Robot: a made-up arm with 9 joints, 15 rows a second.
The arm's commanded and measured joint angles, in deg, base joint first. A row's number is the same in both.
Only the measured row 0 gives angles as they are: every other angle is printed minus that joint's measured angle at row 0.
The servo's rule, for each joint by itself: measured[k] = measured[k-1] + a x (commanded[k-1-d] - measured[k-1]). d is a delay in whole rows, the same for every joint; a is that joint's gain. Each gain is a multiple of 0.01, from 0.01 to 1. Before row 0 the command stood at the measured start. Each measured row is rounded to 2 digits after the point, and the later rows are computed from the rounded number. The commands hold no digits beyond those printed.
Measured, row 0:
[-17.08 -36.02 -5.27 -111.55 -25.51 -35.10 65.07 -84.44 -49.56]
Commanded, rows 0 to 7:
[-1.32 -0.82 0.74 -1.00 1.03 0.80 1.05 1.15 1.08]
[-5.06 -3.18 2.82 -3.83 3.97 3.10 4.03 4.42 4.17]
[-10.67 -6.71 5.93 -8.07 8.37 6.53 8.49 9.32 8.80]
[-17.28 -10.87 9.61 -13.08 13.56 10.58 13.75 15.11 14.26]
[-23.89 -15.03 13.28 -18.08 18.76 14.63 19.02 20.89 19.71]
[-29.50 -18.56 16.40 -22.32 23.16 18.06 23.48 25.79 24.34]
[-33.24 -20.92 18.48 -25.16 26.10 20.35 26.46 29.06 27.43]
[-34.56 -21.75 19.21 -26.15 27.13 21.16 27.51 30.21 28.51]
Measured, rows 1 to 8:
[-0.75 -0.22 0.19 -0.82 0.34 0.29 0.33 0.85 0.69]
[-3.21 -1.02 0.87 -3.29 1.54 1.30 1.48 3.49 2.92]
[-7.46 -2.56 2.19 -7.21 3.79 3.18 3.65 7.80 6.68]
[-13.06 -4.80 4.12 -12.02 7.01 5.84 6.78 13.21 11.53]
[-19.23 -7.56 6.50 -16.99 10.89 9.00 10.57 18.89 16.77]
[-25.08 -10.53 9.07 -21.36 14.94 12.26 14.57 24.00 21.61]
[-29.73 -13.34 11.52 -24.48 18.62 15.17 18.26 27.74 25.33]
[-32.48 -15.61 13.52 -25.85 21.43 17.33 21.13 29.57 27.37]
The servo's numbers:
d 0
a 0.57 0.27 0.26 0.82 0.33 0.36 0.31 0.74 0.64

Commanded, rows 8 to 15:
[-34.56 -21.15 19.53 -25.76 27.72 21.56 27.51 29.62 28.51]
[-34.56 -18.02 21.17 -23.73 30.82 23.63 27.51 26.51 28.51]
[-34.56 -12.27 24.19 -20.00 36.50 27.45 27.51 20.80 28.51]
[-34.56 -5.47 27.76 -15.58 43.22 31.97 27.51 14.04 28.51]
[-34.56 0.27 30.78 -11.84 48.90 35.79 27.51 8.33 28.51]
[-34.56 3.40 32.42 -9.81 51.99 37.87 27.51 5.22 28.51]
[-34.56 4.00 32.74 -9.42 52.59 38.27 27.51 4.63 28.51]
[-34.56 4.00 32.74 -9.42 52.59 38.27 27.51 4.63 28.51]
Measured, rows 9 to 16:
[-33.67 -17.11 15.08 -25.78 23.51 18.85 23.11 29.61 28.10]
[-34.18 -17.36 16.66 -24.10 25.92 20.57 24.47 27.32 28.36]
[-34.40 -15.99 18.62 -20.74 29.41 23.05 25.41 22.50 28.46]
[-34.49 -13.15 21.00 -16.51 33.97 26.26 26.06 16.24 28.49]
[-34.53 -9.53 23.54 -12.68 38.90 29.69 26.51 10.39 28.50]
[-34.55 -6.04 25.85 -10.33 43.22 32.63 26.82 6.56 28.51]
[-34.56 -3.33 27.64 -9.58 46.31 34.66 27.03 5.13 28.51]
[-34.56 -1.35 28.97 -9.45 48.38 35.96 27.18 4.76 28.51]

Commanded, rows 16 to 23:
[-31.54 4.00 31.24 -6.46 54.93 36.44 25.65 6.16 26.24]
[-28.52 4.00 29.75 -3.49 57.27 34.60 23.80 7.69 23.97]
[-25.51 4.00 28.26 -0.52 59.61 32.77 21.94 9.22 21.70]
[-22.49 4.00 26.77 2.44 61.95 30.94 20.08 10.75 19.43]
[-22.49 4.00 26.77 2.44 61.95 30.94 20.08 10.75 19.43]
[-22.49 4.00 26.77 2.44 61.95 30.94 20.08 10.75 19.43]
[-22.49 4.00 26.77 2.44 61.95 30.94 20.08 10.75 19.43]
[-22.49 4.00 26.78 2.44 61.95 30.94 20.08 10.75 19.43]
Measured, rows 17 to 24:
[-32.84 0.09 29.56 -7.00 50.54 36.13 26.71 5.80 27.06]
[-30.38 1.15 29.61 -4.12 52.76 35.58 25.81 7.20 25.08]
[-27.60 1.92 29.26 -1.17 55.02 34.57 24.61 8.69 22.92]
[-24.69 2.48 28.61 1.79 57.31 33.26 23.21 10.21 20.69]
[-23.44 2.89 28.13 2.32 58.84 32.42 22.24 10.61 19.88]
[-22.90 3.19 27.78 2.42 59.87 31.89 21.57 10.71 19.59]
[-22.67 3.41 27.52 2.44 60.56 31.55 21.11 10.74 19.49]
[-22.57 3.57 27.33 2.44 61.02 31.33 20.79 10.75 19.45]

